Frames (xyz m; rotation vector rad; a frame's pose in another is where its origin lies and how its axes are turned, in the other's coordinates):
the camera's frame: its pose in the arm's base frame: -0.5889 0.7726 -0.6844 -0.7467 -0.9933 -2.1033
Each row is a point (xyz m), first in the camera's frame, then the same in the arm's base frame.
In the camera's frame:
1: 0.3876 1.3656 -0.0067
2: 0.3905 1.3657 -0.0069
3: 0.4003 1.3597 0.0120
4: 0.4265 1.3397 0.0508
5: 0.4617 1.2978 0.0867
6: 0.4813 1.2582 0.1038
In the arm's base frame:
1: 0.2327 -0.0095 0.1691
2: 0.2310 -0.0107 0.1711
3: 0.2243 0.0043 0.1860
4: 0.2010 0.0366 0.2176
5: 0.1548 0.0740 0.2450
6: 0.1159 0.1001 0.2519

